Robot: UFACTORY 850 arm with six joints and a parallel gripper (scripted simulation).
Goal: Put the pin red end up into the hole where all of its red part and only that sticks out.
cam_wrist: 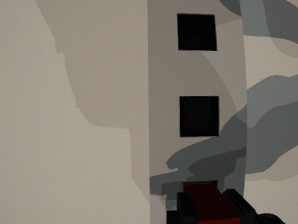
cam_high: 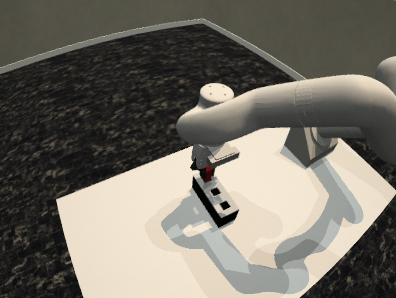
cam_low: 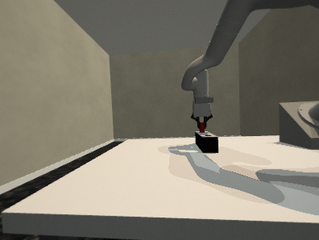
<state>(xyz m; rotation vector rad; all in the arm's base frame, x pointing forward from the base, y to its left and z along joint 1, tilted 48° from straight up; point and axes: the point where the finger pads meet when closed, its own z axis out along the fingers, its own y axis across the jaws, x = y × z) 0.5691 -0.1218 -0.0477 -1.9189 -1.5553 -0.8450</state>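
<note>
The pin lies 10 mm below my hand. Round my hand: black block (80 mm below, 60 mm to the left, 10 mm ahead).
</note>
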